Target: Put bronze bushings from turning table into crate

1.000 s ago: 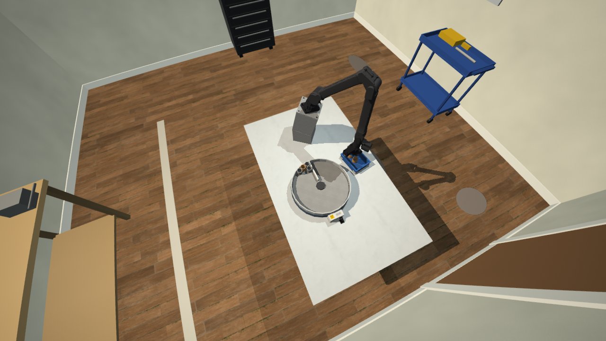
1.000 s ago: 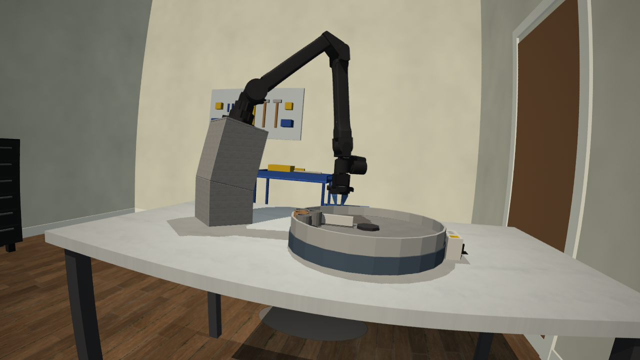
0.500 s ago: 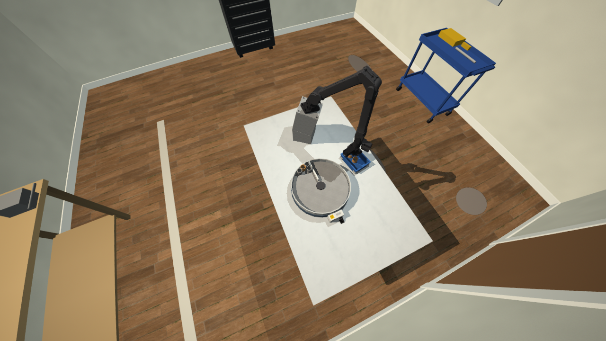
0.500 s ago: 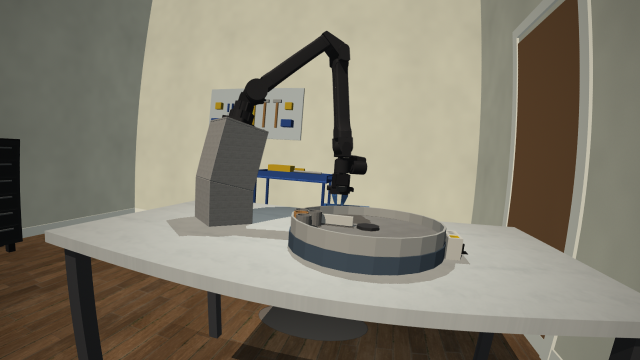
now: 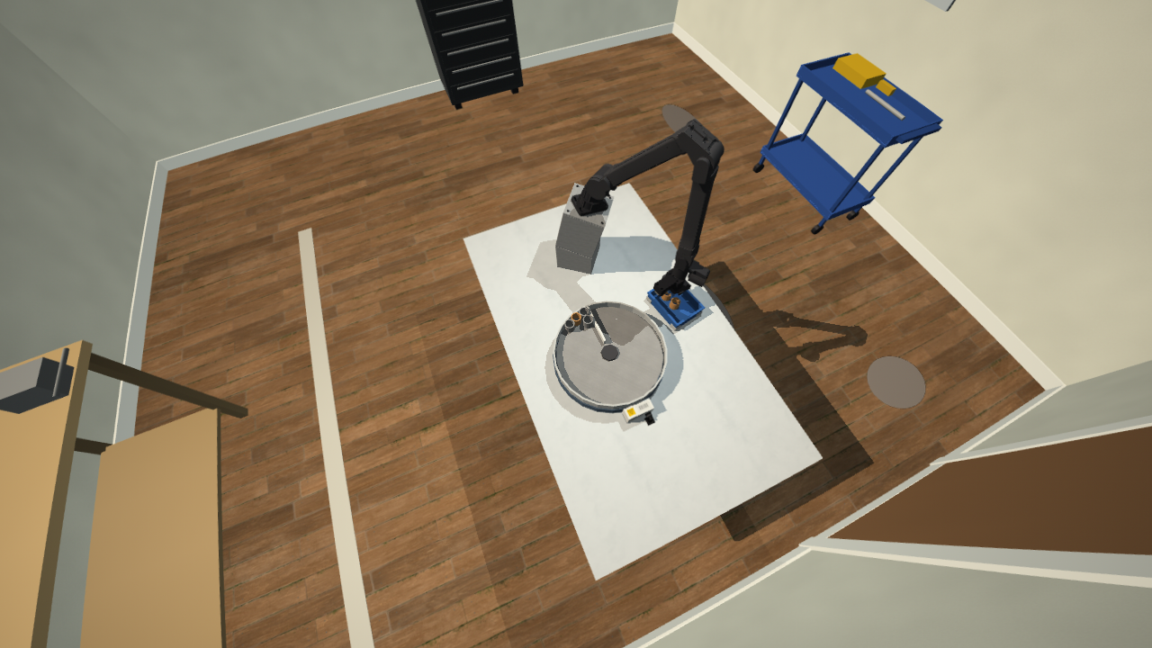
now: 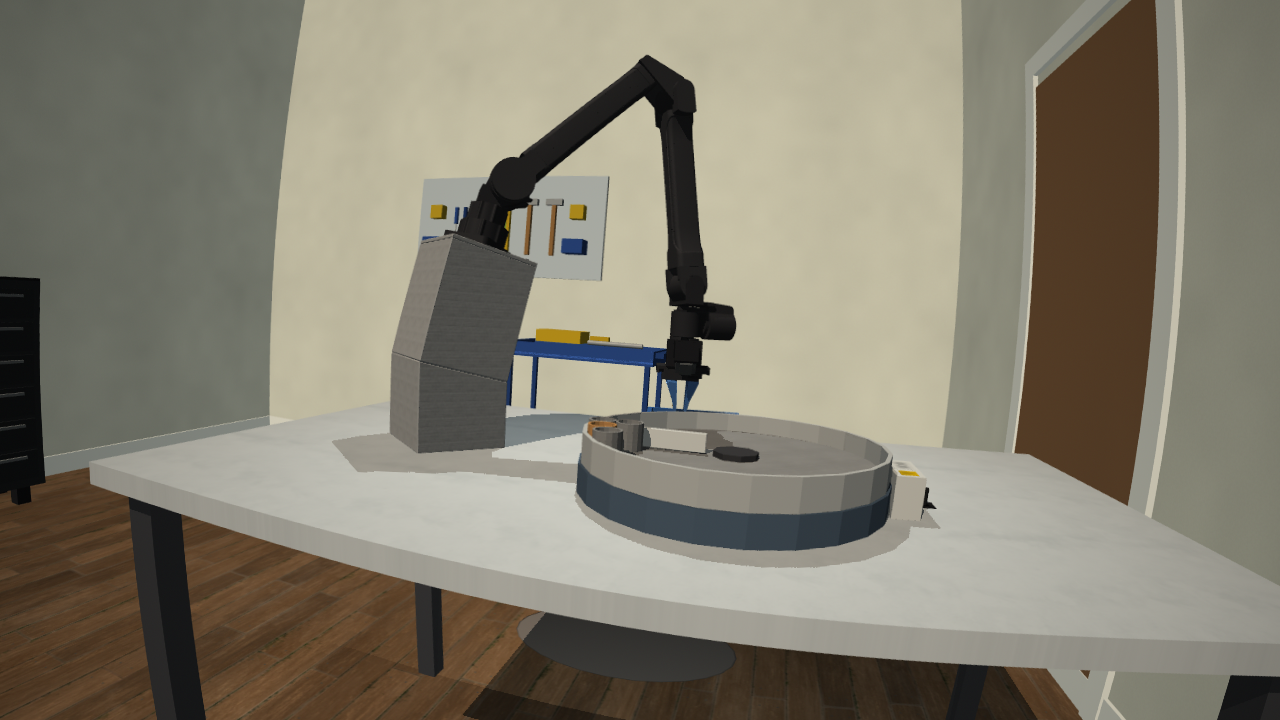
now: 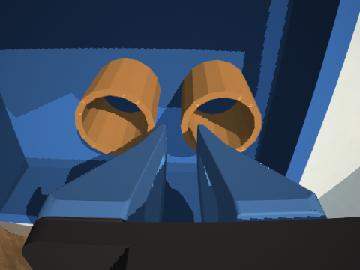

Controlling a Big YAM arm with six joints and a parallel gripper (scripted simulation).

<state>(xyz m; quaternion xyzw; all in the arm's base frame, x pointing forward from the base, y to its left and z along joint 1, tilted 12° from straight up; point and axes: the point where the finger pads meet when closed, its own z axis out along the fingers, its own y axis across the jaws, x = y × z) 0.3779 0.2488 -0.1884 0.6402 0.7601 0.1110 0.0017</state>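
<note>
My gripper is now 3 cm short of the blue crate and 3 cm above it. Round my hand: round grey turning table 35 cm to the right, 13 cm ahead.
</note>
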